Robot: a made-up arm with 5 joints.
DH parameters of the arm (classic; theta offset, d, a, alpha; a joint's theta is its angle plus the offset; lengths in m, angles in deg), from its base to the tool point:
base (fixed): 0 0.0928 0 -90
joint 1: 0 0.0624 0.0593 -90
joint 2: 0 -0.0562 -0.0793 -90
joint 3: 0 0.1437 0.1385 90
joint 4: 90 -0.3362 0.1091 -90
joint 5: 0 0.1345 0.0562 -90
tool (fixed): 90 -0.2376 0 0
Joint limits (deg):
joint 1: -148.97..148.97
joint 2: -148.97..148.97
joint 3: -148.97..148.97
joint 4: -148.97..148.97
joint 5: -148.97..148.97
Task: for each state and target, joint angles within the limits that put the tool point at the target. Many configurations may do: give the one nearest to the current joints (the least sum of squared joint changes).
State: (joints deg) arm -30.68 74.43 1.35 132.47 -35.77
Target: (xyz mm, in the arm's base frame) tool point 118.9 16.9 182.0
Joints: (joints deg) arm -2.48 60.93 -26.71 125.32 -11.62
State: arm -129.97 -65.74 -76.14 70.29 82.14
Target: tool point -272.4 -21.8 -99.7
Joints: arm -140.86 -56.75 -50.01 78.67 39.90
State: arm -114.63 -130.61 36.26 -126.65 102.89
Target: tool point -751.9 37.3 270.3
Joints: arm -96.76 -132.08 51.12 -115.08 112.85
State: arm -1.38 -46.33 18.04 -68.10 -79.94
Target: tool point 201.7 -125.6 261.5
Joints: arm 14.40 -49.52 1.37 -42.99 -56.22
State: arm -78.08 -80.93 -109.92 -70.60 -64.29
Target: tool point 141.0 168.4 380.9
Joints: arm -69.85 -87.35 -111.73 -78.37 -73.88
